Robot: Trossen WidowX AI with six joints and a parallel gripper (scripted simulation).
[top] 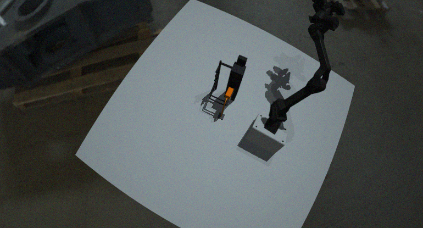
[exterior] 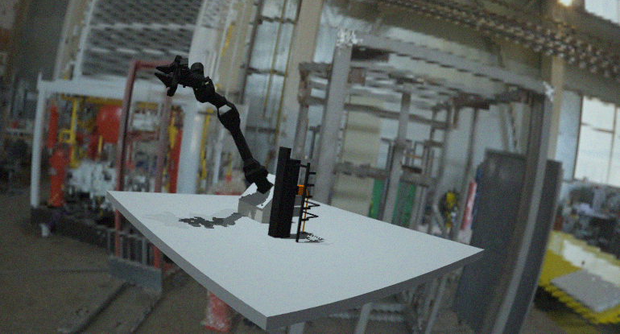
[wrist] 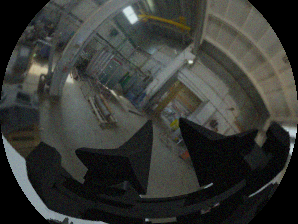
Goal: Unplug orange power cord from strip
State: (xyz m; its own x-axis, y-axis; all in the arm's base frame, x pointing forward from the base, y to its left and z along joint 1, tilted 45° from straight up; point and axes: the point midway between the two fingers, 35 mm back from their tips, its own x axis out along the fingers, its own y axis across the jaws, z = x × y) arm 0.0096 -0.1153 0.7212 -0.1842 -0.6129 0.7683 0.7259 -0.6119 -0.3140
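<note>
The orange plug is 590 mm to the left of my gripper tip, 380 mm below it and 230 mm ahead of it.
</note>
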